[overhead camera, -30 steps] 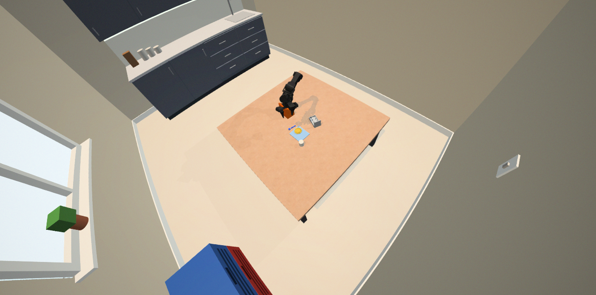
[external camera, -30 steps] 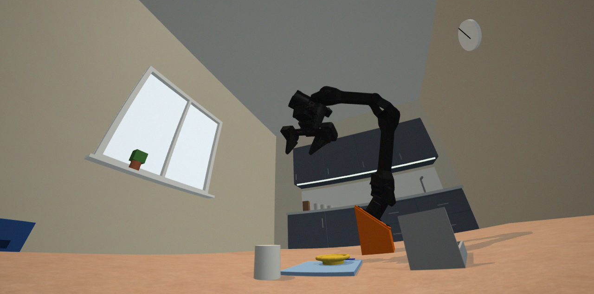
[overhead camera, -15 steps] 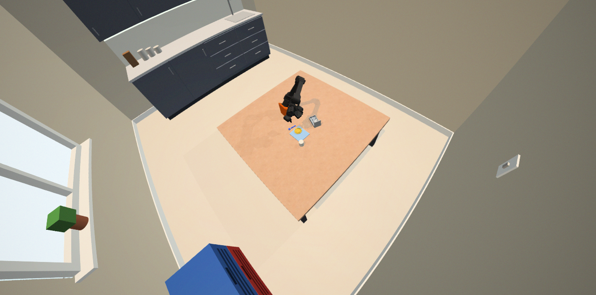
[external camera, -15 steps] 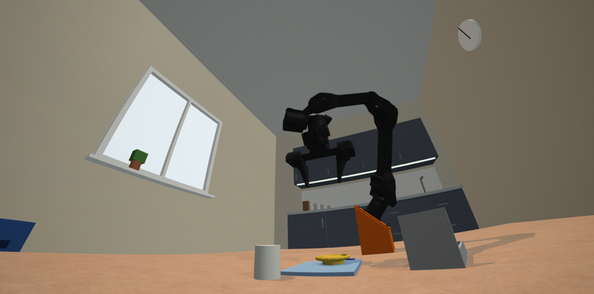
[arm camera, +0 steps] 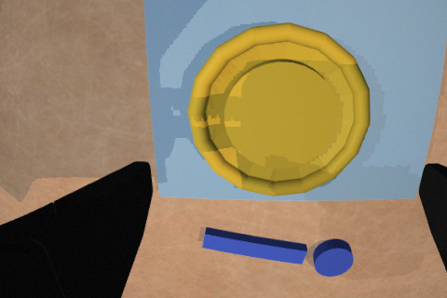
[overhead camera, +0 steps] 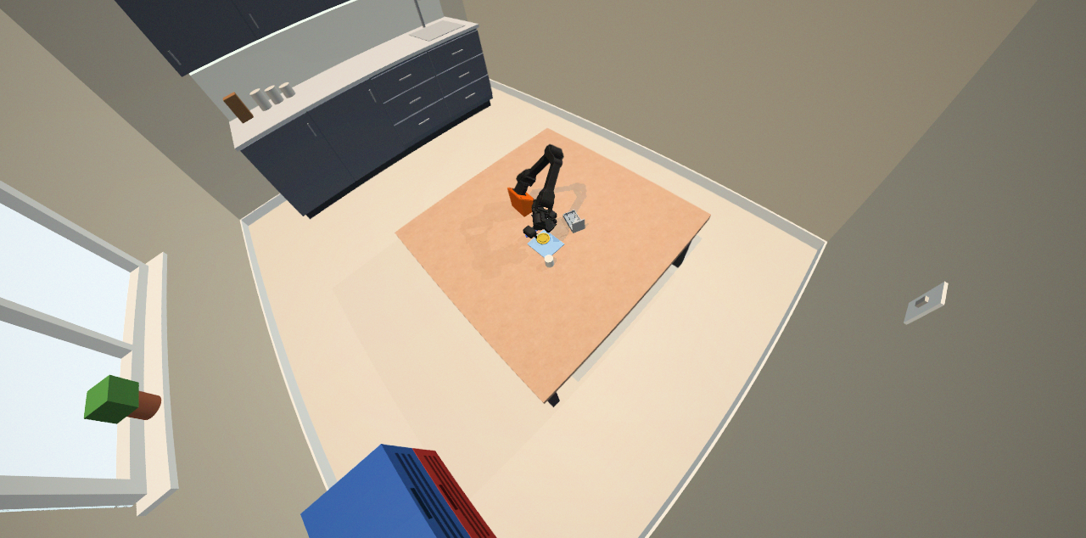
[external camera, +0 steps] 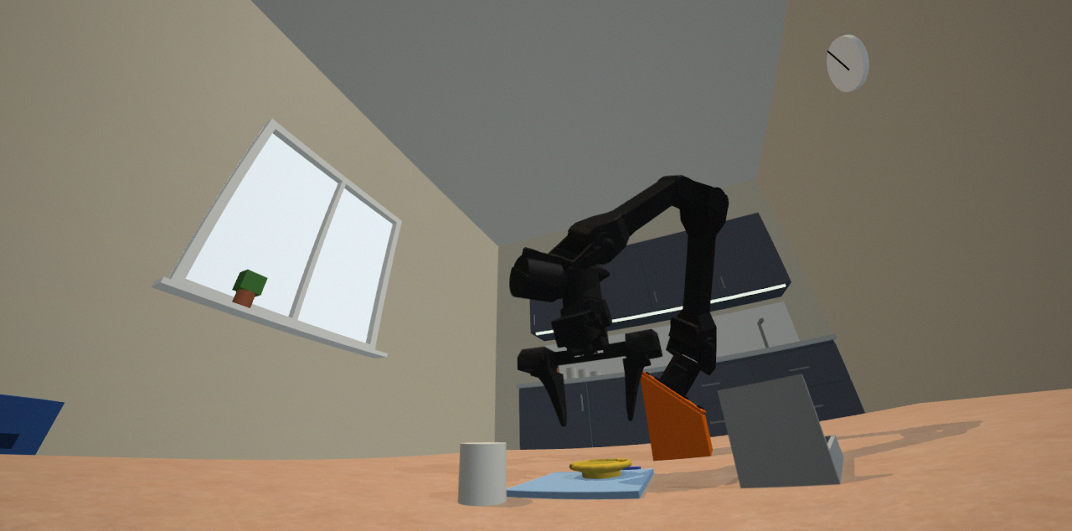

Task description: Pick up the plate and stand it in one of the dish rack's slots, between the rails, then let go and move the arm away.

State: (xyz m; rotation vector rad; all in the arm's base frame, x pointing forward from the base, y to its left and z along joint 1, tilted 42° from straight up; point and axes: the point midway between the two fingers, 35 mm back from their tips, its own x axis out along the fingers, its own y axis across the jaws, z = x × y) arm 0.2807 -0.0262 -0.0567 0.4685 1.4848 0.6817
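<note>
The yellow plate is 50 mm below my gripper tip. From my gripper tip the other things lie so: grey cup: 140 mm ahead, 60 mm to the right, 40 mm below; then light blue mat: 30 mm ahead, 10 mm to the right, 60 mm below; then blue pen: 80 mm behind, 20 mm to the right, 60 mm below.
</note>
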